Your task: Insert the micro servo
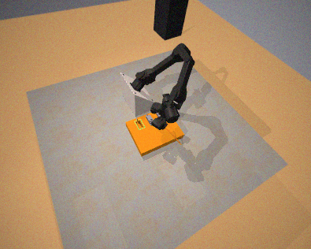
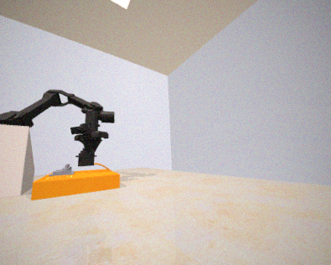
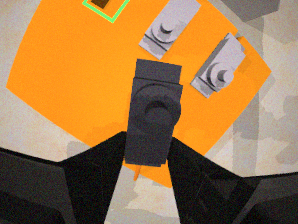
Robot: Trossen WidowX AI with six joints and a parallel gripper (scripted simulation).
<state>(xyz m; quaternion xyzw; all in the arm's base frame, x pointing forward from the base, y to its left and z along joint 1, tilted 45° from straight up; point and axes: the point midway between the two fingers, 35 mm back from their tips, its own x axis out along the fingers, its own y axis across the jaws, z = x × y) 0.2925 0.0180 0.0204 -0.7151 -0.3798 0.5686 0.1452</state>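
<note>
My gripper tip is now 10 cm above the orange deck, 4 cm to the left of it and 1 cm short of it.
</note>
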